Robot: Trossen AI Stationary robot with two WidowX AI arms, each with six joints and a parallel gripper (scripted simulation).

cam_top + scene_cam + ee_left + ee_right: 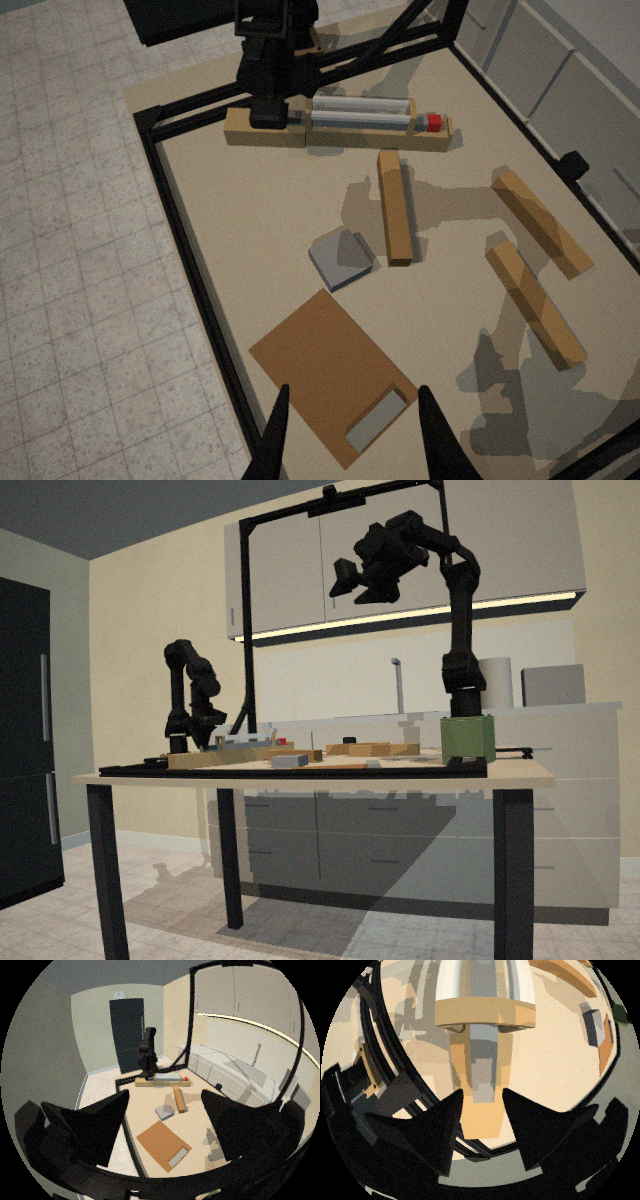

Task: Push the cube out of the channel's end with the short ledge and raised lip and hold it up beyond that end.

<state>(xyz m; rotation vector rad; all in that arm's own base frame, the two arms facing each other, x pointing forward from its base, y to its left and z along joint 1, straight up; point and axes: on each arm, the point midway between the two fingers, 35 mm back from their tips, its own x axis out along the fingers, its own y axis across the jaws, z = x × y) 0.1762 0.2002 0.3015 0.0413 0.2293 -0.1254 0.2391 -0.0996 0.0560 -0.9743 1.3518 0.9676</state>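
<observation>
My right gripper is now 290 mm past the red cube, 100 mm to the right of it and 30 mm above it. Round my right hand: grey block 310 mm to the left, 70 mm below, 30 mm behind.
</observation>
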